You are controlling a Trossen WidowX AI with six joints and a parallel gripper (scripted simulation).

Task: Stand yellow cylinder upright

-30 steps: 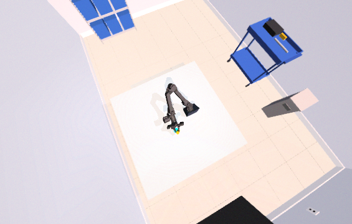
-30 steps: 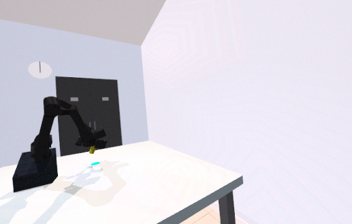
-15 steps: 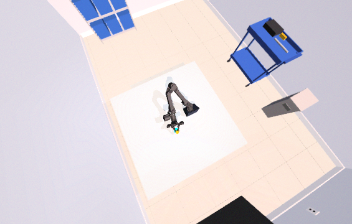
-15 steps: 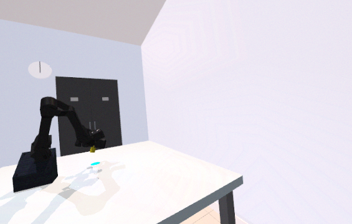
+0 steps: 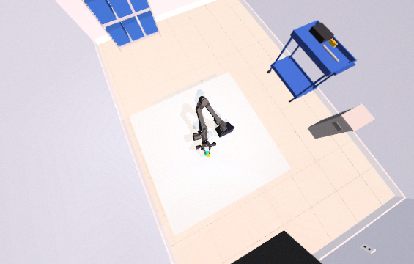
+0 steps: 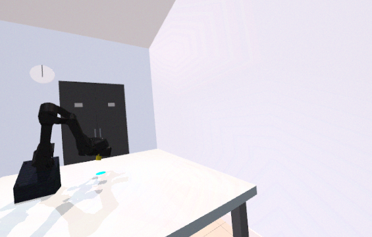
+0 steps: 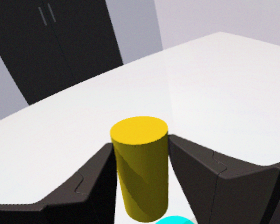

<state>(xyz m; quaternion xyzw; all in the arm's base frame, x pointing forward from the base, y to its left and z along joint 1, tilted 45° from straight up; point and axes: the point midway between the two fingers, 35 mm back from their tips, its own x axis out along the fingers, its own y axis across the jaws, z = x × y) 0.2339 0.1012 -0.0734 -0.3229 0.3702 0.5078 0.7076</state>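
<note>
My gripper tip is now 140 mm above the cyan circle and 20 mm to the left of it. Round my gripper tip: yellow tall cylinder 20 mm below.
</note>
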